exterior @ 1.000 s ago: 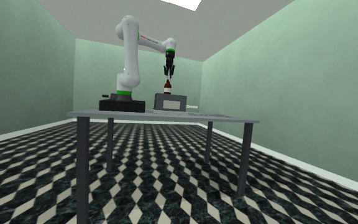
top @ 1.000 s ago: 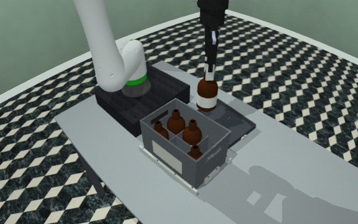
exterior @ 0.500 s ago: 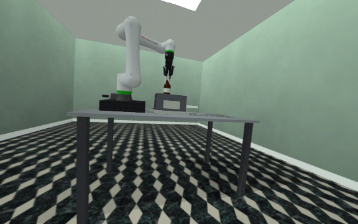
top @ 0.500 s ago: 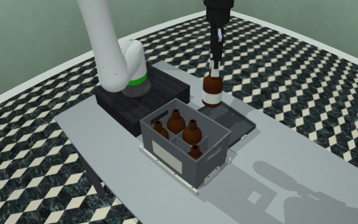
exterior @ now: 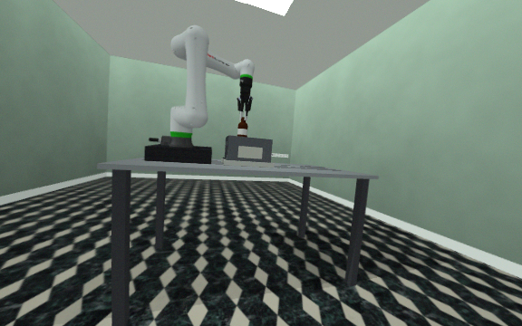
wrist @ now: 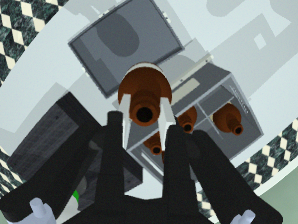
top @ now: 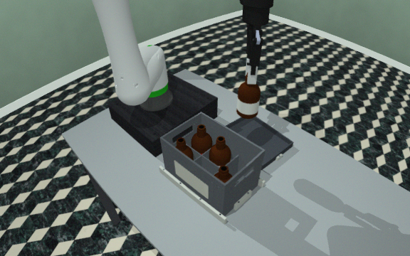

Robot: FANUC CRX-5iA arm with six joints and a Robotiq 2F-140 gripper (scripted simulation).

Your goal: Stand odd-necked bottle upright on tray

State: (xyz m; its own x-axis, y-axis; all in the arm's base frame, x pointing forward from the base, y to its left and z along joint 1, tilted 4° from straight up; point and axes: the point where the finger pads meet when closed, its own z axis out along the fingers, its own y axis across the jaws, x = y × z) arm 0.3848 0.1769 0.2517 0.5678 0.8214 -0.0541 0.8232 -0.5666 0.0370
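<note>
My gripper is now 90 mm above the brown bottle. The rest, counted from my hand: glass bottle (260 mm below, 150 mm to the right, 60 mm behind); then crate (270 mm below, 180 mm to the right, 40 mm ahead); then dark grey tray (340 mm below, 80 mm to the left, 20 mm behind).
</note>
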